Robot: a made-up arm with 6 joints. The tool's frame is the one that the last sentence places.
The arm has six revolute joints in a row. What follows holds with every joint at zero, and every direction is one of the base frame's. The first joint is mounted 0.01 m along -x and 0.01 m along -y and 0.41 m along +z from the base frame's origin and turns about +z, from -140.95 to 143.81 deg. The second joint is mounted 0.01 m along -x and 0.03 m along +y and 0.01 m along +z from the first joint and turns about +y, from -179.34 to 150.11 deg. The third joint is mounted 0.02 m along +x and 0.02 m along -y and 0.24 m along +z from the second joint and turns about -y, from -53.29 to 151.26 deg. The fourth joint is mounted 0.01 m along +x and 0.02 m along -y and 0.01 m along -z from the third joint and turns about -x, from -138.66 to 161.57 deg. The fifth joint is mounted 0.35 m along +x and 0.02 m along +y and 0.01 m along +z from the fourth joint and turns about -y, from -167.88 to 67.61 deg. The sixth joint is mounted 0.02 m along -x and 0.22 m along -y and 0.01 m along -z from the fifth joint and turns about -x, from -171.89 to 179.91 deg. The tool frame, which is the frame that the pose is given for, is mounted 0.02 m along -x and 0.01 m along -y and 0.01 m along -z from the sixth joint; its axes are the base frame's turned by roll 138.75, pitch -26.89 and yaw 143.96 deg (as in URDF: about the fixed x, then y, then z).
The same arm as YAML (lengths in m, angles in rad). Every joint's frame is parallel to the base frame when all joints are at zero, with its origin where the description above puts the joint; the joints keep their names.
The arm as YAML. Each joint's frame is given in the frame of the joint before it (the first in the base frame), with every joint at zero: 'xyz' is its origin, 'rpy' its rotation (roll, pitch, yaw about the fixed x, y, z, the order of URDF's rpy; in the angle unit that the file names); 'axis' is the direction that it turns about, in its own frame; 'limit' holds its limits. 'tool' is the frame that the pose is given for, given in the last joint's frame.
units:
  length: m
  angle: rad
joints:
  - name: joint 1
    type: revolute
    origin:
      xyz: [-0.01, -0.01, 0.41]
      rpy: [0.0, 0.0, 0.0]
    axis: [0.0, 0.0, 1.0]
    limit:
      lower: -2.46
      upper: 2.51
  - name: joint 2
    type: revolute
    origin:
      xyz: [-0.01, 0.03, 0.01]
      rpy: [0.0, 0.0, 0.0]
    axis: [0.0, 1.0, 0.0]
    limit:
      lower: -3.1301
      upper: 2.6199
  - name: joint 3
    type: revolute
    origin:
      xyz: [0.02, -0.02, 0.24]
      rpy: [0.0, 0.0, 0.0]
    axis: [0.0, -1.0, 0.0]
    limit:
      lower: -0.9301
      upper: 2.64
  - name: joint 4
    type: revolute
    origin:
      xyz: [0.01, -0.02, -0.01]
      rpy: [0.0, 0.0, 0.0]
    axis: [-1.0, 0.0, 0.0]
    limit:
      lower: -2.4201
      upper: 2.8199
  - name: joint 5
    type: revolute
    origin:
      xyz: [0.35, 0.02, 0.01]
      rpy: [0.0, 0.0, 0.0]
    axis: [0.0, -1.0, 0.0]
    limit:
      lower: -2.9301
      upper: 1.18
  - name: joint 6
    type: revolute
    origin:
      xyz: [-0.02, -0.22, -0.01]
      rpy: [0.0, 0.0, 0.0]
    axis: [-1.0, 0.0, 0.0]
    limit:
      lower: -3.0
      upper: 3.14
tool:
  origin:
    xyz: [-0.02, -0.01, -0.01]
    rpy: [2.4216, -0.4693, 2.5126]

